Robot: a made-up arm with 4 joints. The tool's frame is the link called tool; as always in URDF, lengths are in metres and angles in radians. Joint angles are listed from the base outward. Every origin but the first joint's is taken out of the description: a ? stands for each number. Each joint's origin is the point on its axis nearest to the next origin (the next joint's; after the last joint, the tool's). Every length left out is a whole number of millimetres.
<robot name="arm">
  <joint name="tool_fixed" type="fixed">
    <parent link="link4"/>
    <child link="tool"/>
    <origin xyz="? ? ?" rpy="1.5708 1.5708 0"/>
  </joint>
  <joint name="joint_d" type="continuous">
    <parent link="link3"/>
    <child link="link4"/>
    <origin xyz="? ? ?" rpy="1.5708 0 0"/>
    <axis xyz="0 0 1"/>
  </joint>
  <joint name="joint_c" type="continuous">
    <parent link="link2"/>
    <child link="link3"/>
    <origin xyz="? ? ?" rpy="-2.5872 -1.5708 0"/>
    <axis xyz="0 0 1"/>
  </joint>
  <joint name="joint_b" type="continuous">
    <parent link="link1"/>
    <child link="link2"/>
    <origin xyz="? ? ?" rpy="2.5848 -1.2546 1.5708"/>
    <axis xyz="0 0 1"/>
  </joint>
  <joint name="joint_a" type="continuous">
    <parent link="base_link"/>
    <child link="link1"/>
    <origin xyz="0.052 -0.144 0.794" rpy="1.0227 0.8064 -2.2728"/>
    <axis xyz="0 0 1"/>
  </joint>
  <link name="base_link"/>
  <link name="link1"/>
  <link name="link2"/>
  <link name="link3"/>
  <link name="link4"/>
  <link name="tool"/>
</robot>
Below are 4 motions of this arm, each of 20 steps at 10 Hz.
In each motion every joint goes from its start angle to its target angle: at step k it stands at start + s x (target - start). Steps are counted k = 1, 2, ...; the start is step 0. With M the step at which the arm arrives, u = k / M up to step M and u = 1 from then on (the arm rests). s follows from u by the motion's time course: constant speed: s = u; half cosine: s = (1 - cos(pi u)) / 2; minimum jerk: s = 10 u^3 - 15 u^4 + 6 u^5.
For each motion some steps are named. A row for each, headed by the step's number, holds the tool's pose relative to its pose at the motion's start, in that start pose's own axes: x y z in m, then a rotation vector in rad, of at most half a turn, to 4 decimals.
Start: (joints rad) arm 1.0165 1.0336 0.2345 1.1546
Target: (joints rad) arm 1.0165 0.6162 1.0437 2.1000
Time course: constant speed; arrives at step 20
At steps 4, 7, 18, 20:
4: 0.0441 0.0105 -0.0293 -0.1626 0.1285 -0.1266
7: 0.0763 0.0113 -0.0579 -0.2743 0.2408 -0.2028
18: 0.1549 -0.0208 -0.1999 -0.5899 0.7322 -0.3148
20: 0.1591 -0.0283 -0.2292 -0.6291 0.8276 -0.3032

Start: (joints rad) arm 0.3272 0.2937 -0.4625 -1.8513
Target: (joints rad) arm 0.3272 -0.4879 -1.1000 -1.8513
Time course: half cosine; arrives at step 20
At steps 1, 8, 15, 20:
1: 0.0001 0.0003 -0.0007 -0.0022 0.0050 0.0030
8: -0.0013 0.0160 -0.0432 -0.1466 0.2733 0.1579
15: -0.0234 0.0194 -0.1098 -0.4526 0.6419 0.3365
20: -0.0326 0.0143 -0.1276 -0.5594 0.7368 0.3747

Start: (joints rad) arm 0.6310 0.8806 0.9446 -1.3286
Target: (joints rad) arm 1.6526 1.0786 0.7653 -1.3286
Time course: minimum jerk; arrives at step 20
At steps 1, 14, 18, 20:
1: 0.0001 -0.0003 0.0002 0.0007 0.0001 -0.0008
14: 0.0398 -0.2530 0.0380 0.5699 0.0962 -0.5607
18: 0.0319 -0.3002 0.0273 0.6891 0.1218 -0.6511
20: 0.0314 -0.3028 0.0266 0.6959 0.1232 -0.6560

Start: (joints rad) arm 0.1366 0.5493 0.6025 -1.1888
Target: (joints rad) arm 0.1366 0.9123 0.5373 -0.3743
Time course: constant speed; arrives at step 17
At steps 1, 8, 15, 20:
1: 0.0034 0.0094 -0.0055 -0.0600 0.0105 -0.0147
8: 0.0310 0.0637 -0.0623 -0.4773 0.1038 -0.1038
15: 0.0574 0.0905 -0.1442 -0.8879 0.2310 -0.1651
20: 0.0632 0.0920 -0.1705 -1.0035 0.2734 -0.1767

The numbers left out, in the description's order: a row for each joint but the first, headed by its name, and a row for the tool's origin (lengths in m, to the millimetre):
tool: 0.051 -0.193 0
joint_d: 0.115 0.122 0
joint_c: -0.071 0.001 0
joint_b: -0.121 -0.04 0

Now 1 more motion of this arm.
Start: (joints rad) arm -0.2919 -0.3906 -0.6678 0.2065
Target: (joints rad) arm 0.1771 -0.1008 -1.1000 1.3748
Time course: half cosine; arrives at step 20
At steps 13, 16, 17, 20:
13: -0.0217 0.1210 -0.0686 -0.7405 0.0550 0.0230
16: -0.0300 0.1385 -0.0929 -0.9133 0.0545 0.0268
17: -0.0320 0.1417 -0.0987 -0.9529 0.0536 0.0272
20: -0.0346 0.1456 -0.1065 -1.0055 0.0521 0.0272

